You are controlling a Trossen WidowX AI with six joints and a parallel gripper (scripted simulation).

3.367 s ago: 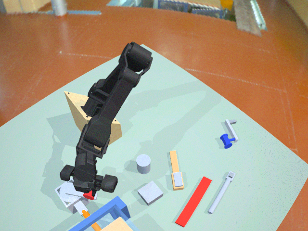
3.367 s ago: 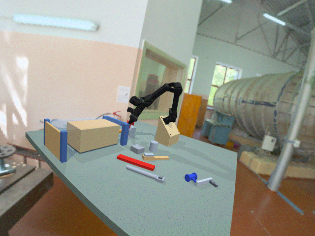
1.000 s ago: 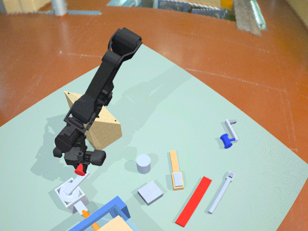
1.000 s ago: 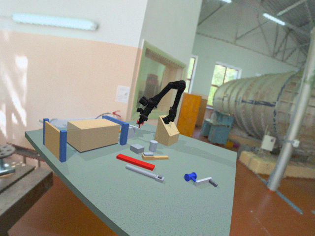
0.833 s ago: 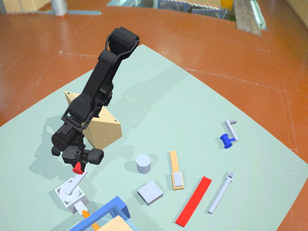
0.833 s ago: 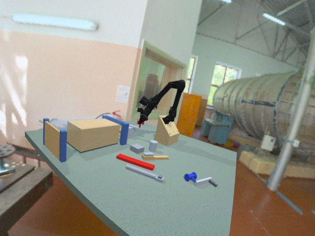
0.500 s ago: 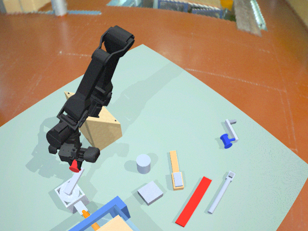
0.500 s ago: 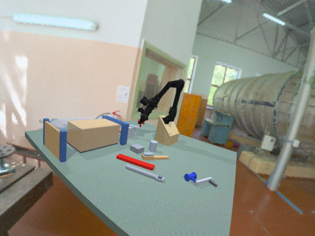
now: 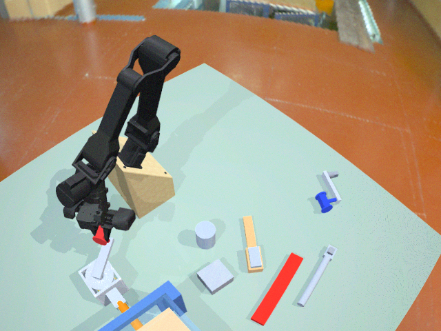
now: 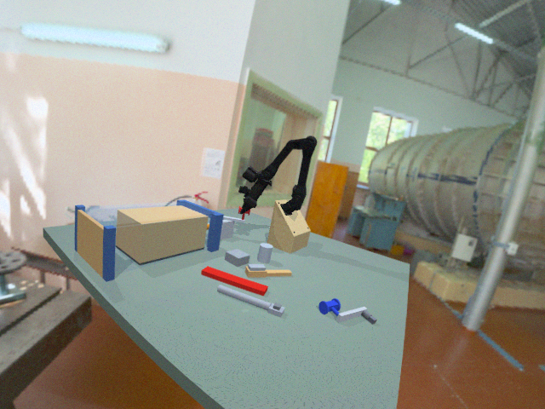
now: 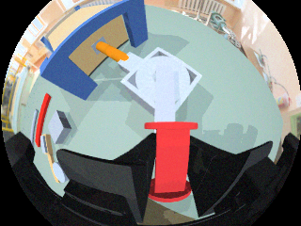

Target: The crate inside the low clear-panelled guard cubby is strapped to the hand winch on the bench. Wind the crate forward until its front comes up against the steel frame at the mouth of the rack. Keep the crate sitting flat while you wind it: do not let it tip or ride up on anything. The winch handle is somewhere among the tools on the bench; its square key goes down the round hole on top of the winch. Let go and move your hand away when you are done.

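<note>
My gripper tip is now 3 cm above the winch handle, 2 cm to the left of it and 1 cm short of it. Round my gripper tip: pale grey winch 10 cm below, 7 cm to the right, 4 cm ahead; then red knob 1 cm to the left, 1 cm behind; then blue frame 22 cm ahead, 6 cm to the right, 2 cm below.
</note>
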